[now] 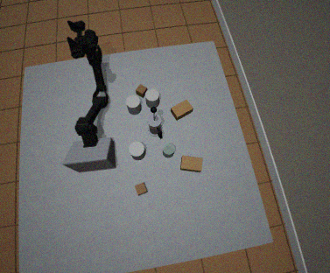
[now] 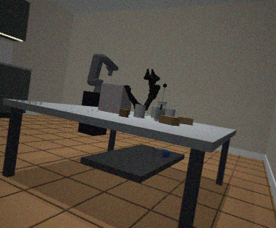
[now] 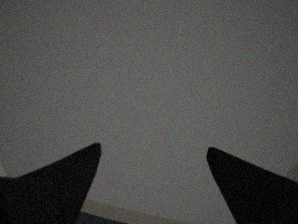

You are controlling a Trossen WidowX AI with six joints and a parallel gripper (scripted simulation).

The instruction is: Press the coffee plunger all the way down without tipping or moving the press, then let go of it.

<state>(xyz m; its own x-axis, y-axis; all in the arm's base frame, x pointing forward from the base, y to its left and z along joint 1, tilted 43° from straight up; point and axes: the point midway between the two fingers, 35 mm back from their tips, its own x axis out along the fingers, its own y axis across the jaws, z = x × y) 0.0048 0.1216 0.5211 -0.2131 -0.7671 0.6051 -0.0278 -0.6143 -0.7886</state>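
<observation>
The coffee press is 350 mm ahead of my gripper tip, 370 mm to the right of it and 320 mm below it.
</observation>
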